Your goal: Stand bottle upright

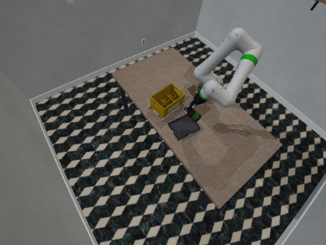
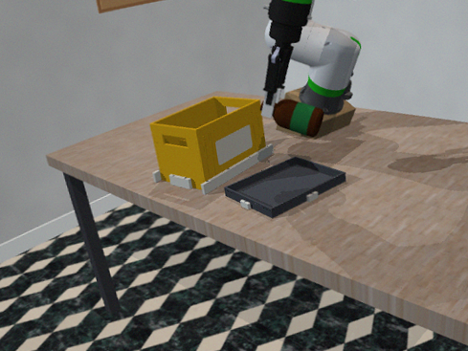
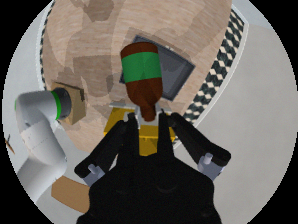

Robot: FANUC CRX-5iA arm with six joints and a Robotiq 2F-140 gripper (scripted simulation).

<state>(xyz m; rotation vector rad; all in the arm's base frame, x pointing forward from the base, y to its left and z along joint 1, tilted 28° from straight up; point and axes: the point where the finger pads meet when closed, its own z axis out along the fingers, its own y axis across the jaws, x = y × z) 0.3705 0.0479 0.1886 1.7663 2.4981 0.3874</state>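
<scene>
My hand is 2 cm past the bottle, 4 cm to the right of it and 3 cm above it. The rest, counted from my hand: yellow crate 2 cm ahead, 24 cm to the right, 14 cm below; then dark grey tray 3 cm ahead, 4 cm to the left, 21 cm below.
</scene>
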